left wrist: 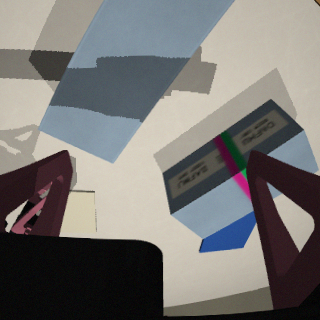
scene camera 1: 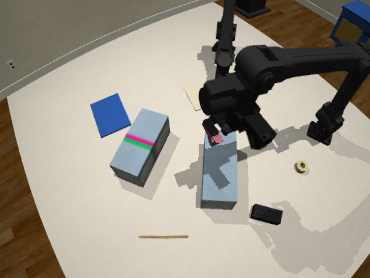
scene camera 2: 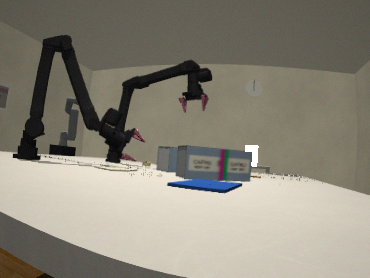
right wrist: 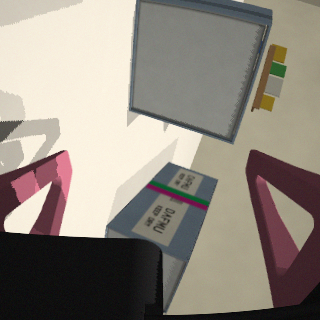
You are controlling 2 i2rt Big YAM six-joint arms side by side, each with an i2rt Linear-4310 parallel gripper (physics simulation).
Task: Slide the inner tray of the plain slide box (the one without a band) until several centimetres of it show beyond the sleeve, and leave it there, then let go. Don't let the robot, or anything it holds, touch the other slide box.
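Seen in the pictures: left gripper, fingertip midpoint: [left wrist: 158, 159] [scene camera 1: 225, 138] [scene camera 2: 194, 111]; right gripper, fingertip midpoint: [scene camera 2: 140, 151] [right wrist: 158, 159]; left arm's base at its link origin: [scene camera 1: 319, 134] [scene camera 2: 113, 161]; right arm's base at its link origin: [scene camera 2: 27, 158].
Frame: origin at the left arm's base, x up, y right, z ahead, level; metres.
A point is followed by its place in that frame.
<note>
The plain slide box [scene camera 1: 220, 193] {x 0.116, y 0.293, z 0.511 m} [scene camera 2: 166, 159] {x 0.057, y 0.424, z 0.306 m} [left wrist: 150, 30] {x 0.116, y 0.323, z 0.456 m} lies flat. In the right wrist view its grey tray end [right wrist: 195, 70] {x 0.064, y 0.395, z 0.293 m} faces the camera, framed by the blue sleeve, with no clear overhang. The banded slide box [scene camera 1: 150, 122] {x 0.116, y 0.647, z 0.392 m} [scene camera 2: 200, 162] {x 0.061, y 0.710, z 0.403 m} [left wrist: 205, 217] {x 0.116, y 0.655, z 0.382 m} [right wrist: 175, 215] {x 0.074, y 0.591, z 0.413 m} lies beside it, with a pink and green band. My left gripper [scene camera 2: 194, 107] {x 0.305, y 0.344, z 0.428 m} [left wrist: 158, 159] {x 0.305, y 0.344, z 0.428 m} is open and empty, high above the plain box's far end. My right gripper [scene camera 2: 138, 150] {x 0.081, y 0.456, z 0.185 m} [right wrist: 158, 159] {x 0.081, y 0.456, z 0.185 m} is open and empty, low beyond that tray end and apart from it; the left arm hides it in scene camera 1.
A blue flat plate [scene camera 1: 110, 115] {x 0.008, y 0.890, z 0.396 m} [scene camera 2: 205, 186] {x 0.008, y 0.979, z 0.362 m} lies by the banded box. A cream sheet [scene camera 1: 192, 98] {x 0.005, y 0.610, z 0.128 m} [left wrist: 82, 212] {x 0.005, y 0.600, z 0.116 m} lies beyond the plain box. A black block [scene camera 1: 266, 214] {x 0.034, y 0.110, z 0.477 m}, a small yellow ring [scene camera 1: 297, 169] {x 0.014, y 0.055, z 0.238 m} and a thin wooden stick [scene camera 1: 163, 236] {x 0.007, y 0.397, z 0.717 m} lie on the table.
</note>
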